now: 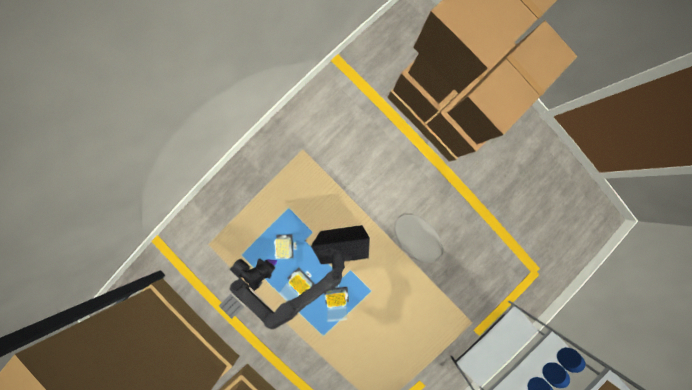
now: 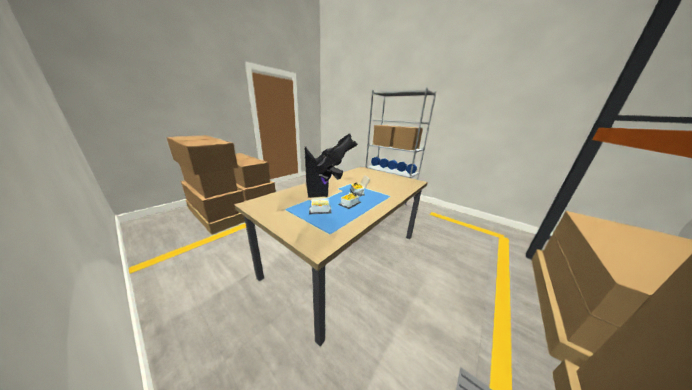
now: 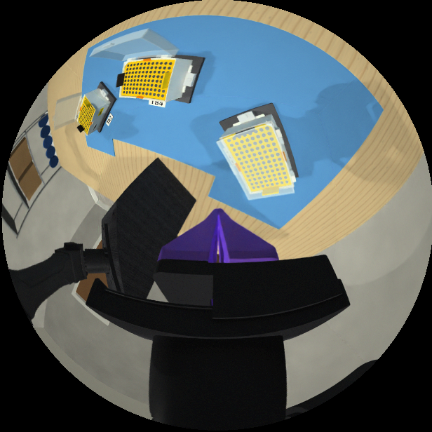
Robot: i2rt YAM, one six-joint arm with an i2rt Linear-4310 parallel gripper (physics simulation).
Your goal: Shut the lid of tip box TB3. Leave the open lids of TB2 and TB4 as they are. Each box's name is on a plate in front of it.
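Frame: origin at the arm's base, x ahead, y left, z up, level; metres.
Where they show: gripper, between the fingertips: (image 1: 276, 261) (image 2: 324, 183); arm's base, origin of its link: (image 1: 337, 254) (image 2: 317, 162).
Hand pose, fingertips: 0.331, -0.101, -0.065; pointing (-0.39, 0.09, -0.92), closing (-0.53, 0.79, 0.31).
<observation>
Things, the pixels of their top centre, and the offset from my fingertips, as dx, dy, dz. Level surfaces: height alone.
- Tip box TB3, centre of its top: (image 1: 283, 249) (image 2: 320, 199) -0.017, -0.028, -0.123
- TB2, centre of its top: (image 1: 336, 301) (image 2: 357, 184) -0.156, +0.412, -0.126
- blue mat, height of its surface: dz -0.200
- wooden table, height of its surface: dz -0.203
Tip box TB3 (image 1: 283, 247) (image 2: 320, 206) (image 3: 259, 159) is taken to be the box whose name plate does not show. Its clear lid lies down over the pale-looking yellow rack. TB4 (image 1: 300, 283) (image 2: 350, 200) (image 3: 147, 78) is in the middle of the row, with its clear lid (image 3: 135, 44) standing open. TB2 (image 1: 336, 299) (image 2: 357, 188) (image 3: 87, 115) is at the other end, with its clear lid (image 1: 337, 314) (image 2: 366, 182) (image 3: 67, 111) open. My gripper (image 1: 274, 262) (image 2: 324, 181) (image 3: 217, 214) has its purple fingertips together, empty, above the mat beside TB3 and apart from the boxes.
The boxes stand on a blue mat (image 1: 323, 325) (image 2: 330, 225) (image 3: 250, 60) on the wooden table (image 1: 310, 175) (image 2: 280, 230). A tall black block (image 1: 345, 243) (image 2: 316, 175) (image 3: 145, 225) stands beside the mat, behind TB3, at the arm's base. Cardboard boxes and a wire shelf stand beyond the table.
</observation>
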